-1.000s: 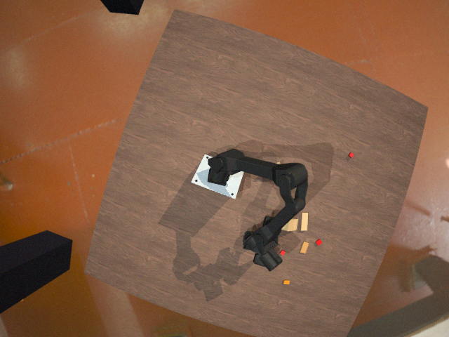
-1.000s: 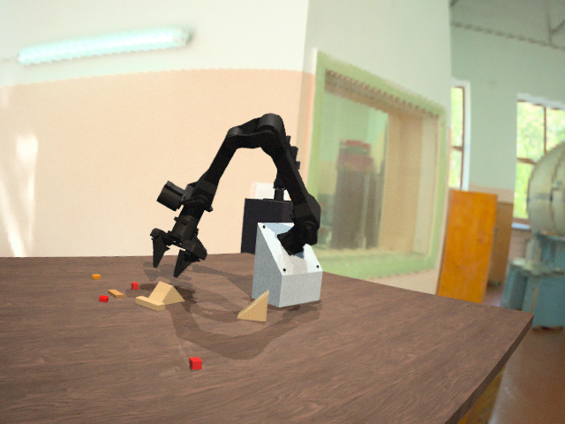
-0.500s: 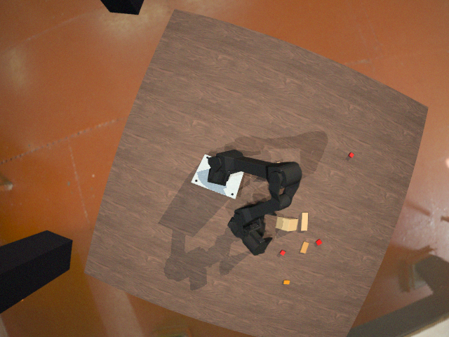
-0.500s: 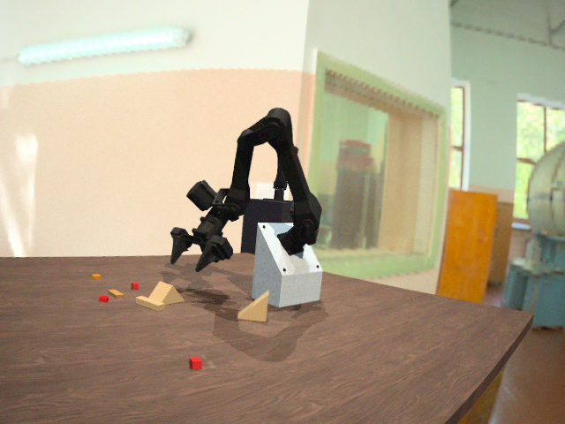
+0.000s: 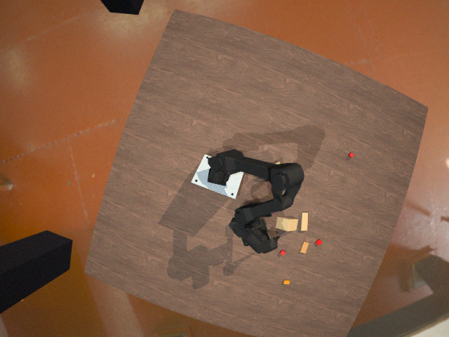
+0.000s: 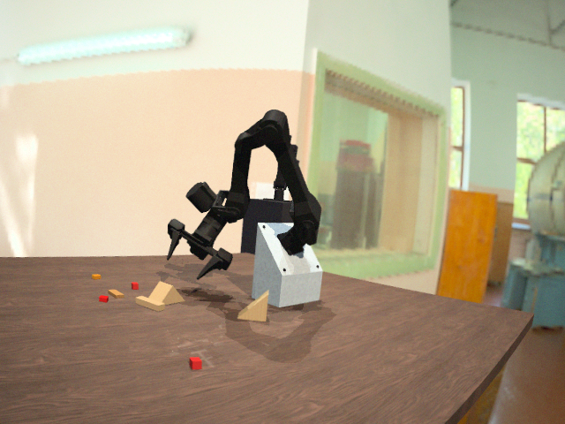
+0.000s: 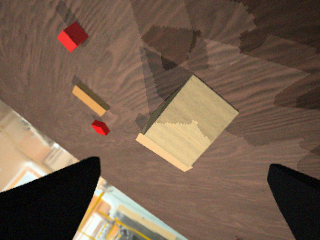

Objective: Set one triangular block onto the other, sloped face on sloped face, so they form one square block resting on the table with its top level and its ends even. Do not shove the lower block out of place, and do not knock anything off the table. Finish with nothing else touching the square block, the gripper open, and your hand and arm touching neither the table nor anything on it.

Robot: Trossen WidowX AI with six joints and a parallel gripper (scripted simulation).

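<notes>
My gripper tip is 60 mm short of the tan triangular block, 50 mm above it and 10 mm to the right of it. The rest, counted from my gripper tip: long tan bar 130 mm ahead, 70 mm below, 30 mm to the left; orange cube 240 mm to the right, 130 mm ahead, 70 mm below.
</notes>
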